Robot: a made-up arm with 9 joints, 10 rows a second.
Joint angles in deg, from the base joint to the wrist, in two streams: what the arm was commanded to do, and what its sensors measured. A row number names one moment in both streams.
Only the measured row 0 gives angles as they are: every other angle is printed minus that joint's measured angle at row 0.
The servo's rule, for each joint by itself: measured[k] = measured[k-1] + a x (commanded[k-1-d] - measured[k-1]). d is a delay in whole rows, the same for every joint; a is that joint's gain. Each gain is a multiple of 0.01, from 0.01 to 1. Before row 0 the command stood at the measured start. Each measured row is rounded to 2 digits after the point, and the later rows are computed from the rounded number. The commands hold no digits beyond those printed.
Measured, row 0:
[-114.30 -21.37 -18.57 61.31 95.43 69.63 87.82 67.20 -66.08]
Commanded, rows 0 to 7:
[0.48 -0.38 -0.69 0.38 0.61 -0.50 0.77 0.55 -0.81]
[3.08 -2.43 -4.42 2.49 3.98 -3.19 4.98 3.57 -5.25]
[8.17 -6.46 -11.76 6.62 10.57 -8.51 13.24 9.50 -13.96]
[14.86 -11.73 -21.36 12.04 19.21 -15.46 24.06 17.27 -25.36]
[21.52 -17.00 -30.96 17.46 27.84 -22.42 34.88 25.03 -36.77]
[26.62 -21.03 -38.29 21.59 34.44 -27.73 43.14 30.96 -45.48]
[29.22 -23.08 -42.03 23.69 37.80 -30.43 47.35 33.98 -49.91]
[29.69 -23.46 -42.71 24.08 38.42 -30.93 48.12 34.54 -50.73]
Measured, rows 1 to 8:
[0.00 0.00 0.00 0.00 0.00 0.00 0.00 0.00 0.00]
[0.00 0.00 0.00 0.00 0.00 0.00 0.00 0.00 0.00]
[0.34 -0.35 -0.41 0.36 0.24 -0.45 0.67 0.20 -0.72]
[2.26 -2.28 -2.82 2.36 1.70 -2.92 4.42 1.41 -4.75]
[6.40 -6.17 -8.18 6.36 5.16 -7.95 12.09 4.32 -12.95]
[12.32 -11.34 -16.09 11.70 10.64 -14.71 22.50 8.98 -23.99]
[18.76 -16.60 -25.01 17.11 17.35 -21.65 33.27 14.76 -35.36]
[24.26 -20.72 -32.98 21.32 24.02 -27.12 41.86 20.59 -44.37]
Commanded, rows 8 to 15:
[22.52 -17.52 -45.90 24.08 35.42 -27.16 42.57 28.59 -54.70]
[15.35 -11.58 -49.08 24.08 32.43 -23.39 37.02 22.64 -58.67]
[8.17 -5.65 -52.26 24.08 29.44 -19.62 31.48 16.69 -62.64]
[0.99 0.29 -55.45 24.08 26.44 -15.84 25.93 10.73 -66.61]
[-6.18 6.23 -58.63 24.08 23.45 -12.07 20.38 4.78 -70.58]
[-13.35 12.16 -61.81 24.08 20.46 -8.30 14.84 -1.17 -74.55]
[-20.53 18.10 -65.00 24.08 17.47 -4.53 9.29 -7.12 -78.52]
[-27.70 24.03 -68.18 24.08 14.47 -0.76 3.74 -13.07 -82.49]
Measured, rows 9 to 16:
[27.73 -22.91 -38.41 23.55 29.39 -30.10 46.64 25.41 -49.30]
[29.10 -23.42 -40.99 24.05 32.91 -30.85 47.93 28.70 -50.57]
[24.49 -17.93 -43.94 24.08 33.89 -27.53 43.27 28.66 -54.25]
[18.09 -12.02 -47.02 24.08 33.32 -23.80 37.83 26.49 -58.18]
[11.15 -6.10 -50.16 24.08 31.81 -20.04 32.31 22.96 -62.15]
[4.04 -0.16 -53.33 24.08 29.72 -16.26 26.76 18.56 -66.12]
[-3.11 5.78 -56.51 24.08 27.27 -12.49 21.21 13.60 -70.09]
[-10.28 11.71 -59.69 24.08 24.61 -8.72 15.67 8.28 -74.06]

